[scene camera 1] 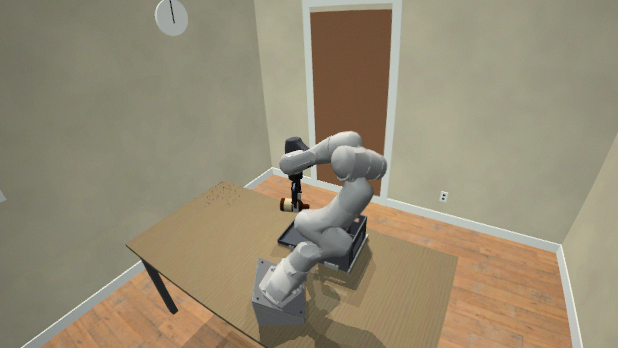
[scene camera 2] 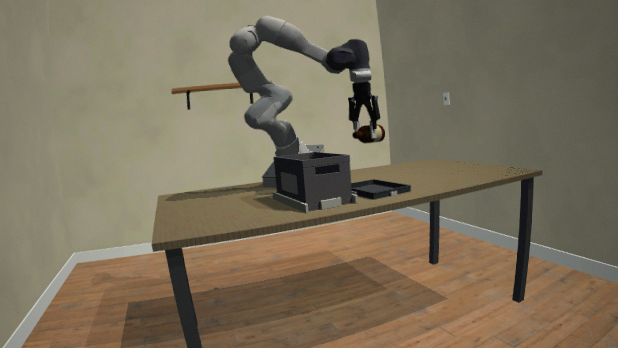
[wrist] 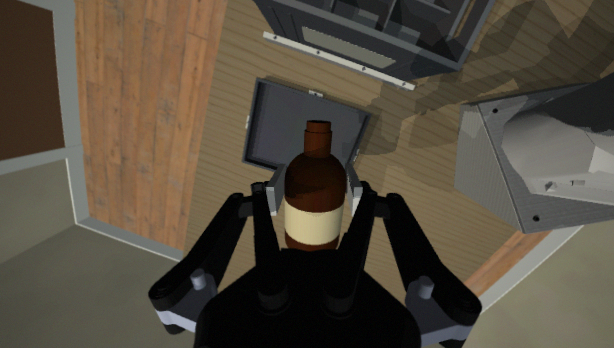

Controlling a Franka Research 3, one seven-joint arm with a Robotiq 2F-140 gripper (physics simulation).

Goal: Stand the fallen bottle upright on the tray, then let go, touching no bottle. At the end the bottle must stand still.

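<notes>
The brown bottle (scene camera 1: 287,204) (scene camera 2: 370,134) (wrist: 315,182) with a cream label is held in the air, lying about level. Its neck points right in scene camera 1 and left in scene camera 2. My gripper (scene camera 1: 296,207) (scene camera 2: 365,131) (wrist: 315,174) points down and is shut on the bottle's body, one finger on each side. The dark, shallow square tray (scene camera 1: 291,235) (scene camera 2: 376,194) (wrist: 280,120) lies on the table, well below the bottle. The bottle's neck overlaps it in the wrist view. The arm hides part of the tray in scene camera 1.
A tall dark crate (scene camera 1: 358,245) (scene camera 2: 332,185) (wrist: 430,65) with inner dividers stands beside the tray, with pale strips along its foot. The robot's grey base block (scene camera 1: 280,312) (wrist: 470,135) stands on the wooden table (scene camera 1: 210,240) (scene camera 2: 225,220). The tray is near a long table edge.
</notes>
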